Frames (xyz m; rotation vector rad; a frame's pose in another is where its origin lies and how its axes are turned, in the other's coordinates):
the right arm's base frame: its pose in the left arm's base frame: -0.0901 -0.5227 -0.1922 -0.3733 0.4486 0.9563
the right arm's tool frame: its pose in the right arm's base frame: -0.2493 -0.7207 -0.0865 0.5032 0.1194 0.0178
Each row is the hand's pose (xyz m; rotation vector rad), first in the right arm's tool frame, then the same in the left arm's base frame.
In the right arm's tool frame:
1: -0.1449 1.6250 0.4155 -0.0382 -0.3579 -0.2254
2: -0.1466 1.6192 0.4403 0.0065 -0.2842 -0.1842
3: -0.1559 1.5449 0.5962 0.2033 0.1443 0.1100
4: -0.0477 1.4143 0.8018 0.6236 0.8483 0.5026
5: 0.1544 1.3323 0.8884 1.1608 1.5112 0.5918
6: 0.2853 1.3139 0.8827 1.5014 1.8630 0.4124
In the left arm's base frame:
1: -0.4558 0.0435 0.8328 0.0509 0.4206 0.5796
2: -0.4371 0.0447 0.8501 0.0769 0.5087 0.6083
3: -0.2944 0.0263 0.9460 0.2006 1.0023 0.8375
4: -0.0332 0.0583 0.9884 0.4821 1.8608 1.0251
5: 0.1619 0.1557 0.9016 0.7901 2.6945 0.7209
6: 0.2267 0.2274 0.8113 -0.8565 -2.9330 -0.1976

